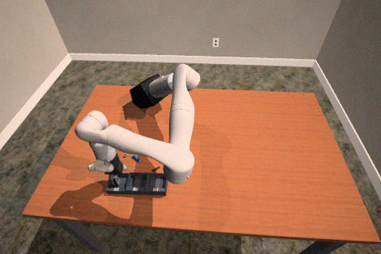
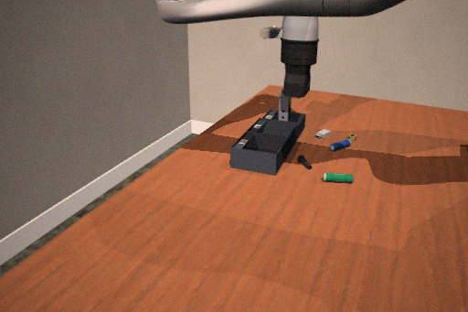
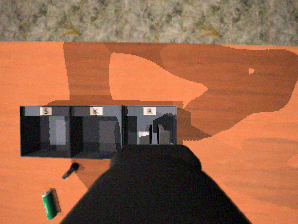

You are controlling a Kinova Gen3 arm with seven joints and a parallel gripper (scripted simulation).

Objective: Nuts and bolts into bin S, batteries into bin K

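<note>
Right now my hand is 20 mm past the three-compartment bin tray, 90 mm to the right of it and 20 mm above it. The rest, counted from my hand: blue battery: 140 mm behind, 20 mm to the left, 30 mm below; then USB stick: 90 mm behind, 20 mm to the right, 40 mm below; then yellow nut: 150 mm behind, 40 mm to the right, 40 mm below.
</note>
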